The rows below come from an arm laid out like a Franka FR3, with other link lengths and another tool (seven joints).
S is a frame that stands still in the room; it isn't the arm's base.
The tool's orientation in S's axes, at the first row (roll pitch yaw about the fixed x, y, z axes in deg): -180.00 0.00 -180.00
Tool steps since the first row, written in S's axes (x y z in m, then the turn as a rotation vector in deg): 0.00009 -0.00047 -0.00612 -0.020 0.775 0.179; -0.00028 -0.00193 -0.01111 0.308 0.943 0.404; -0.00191 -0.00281 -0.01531 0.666 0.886 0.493; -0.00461 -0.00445 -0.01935 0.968 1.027 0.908; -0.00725 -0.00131 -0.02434 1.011 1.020 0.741; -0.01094 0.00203 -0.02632 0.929 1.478 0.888; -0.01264 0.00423 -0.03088 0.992 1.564 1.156; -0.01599 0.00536 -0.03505 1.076 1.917 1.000; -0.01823 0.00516 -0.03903 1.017 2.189 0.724; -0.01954 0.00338 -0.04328 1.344 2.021 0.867
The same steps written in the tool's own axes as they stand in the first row. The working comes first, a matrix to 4 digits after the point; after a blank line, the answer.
The tool's axes in the first row as the columns of a matrix, in S's axes (used below as rounded here):
-1.0000 0.0000 0.0000
0.0000 1.0000 0.0000
0.0000 0.0000 -1.0000

-0.00009 -0.00047 0.00612 0.020 0.775 -0.179; 0.00028 -0.00193 0.01111 -0.308 0.943 -0.404; 0.00191 -0.00281 0.01531 -0.666 0.886 -0.493; 0.00461 -0.00445 0.01935 -0.968 1.027 -0.908; 0.00725 -0.00131 0.02434 -1.011 1.020 -0.741; 0.01094 0.00203 0.02632 -0.929 1.478 -0.888; 0.01264 0.00423 0.03088 -0.992 1.564 -1.156; 0.01599 0.00536 0.03505 -1.076 1.917 -1.000; 0.01823 0.00516 0.03903 -1.017 2.189 -0.724; 0.01954 0.00338 0.04328 -1.344 2.021 -0.867
